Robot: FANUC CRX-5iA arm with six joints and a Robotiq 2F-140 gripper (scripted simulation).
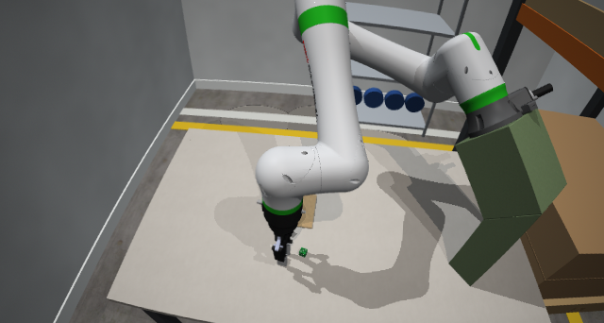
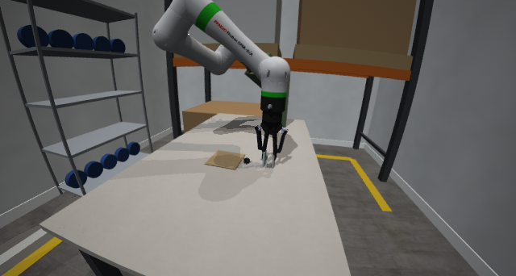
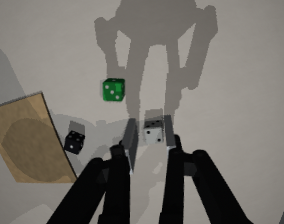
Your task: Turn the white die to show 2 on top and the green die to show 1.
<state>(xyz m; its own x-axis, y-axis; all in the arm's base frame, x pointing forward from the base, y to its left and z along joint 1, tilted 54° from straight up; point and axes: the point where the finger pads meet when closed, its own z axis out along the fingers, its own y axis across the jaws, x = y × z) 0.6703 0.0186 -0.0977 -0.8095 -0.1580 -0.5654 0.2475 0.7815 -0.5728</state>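
Right now the white die is 20 mm below my hand. Also, from my hand: mat: 190 mm to the right, 40 mm behind, 30 mm below; black die: 90 mm to the right, 20 mm below, 20 mm behind; green die: 60 mm behind, 20 mm to the right, 20 mm below.
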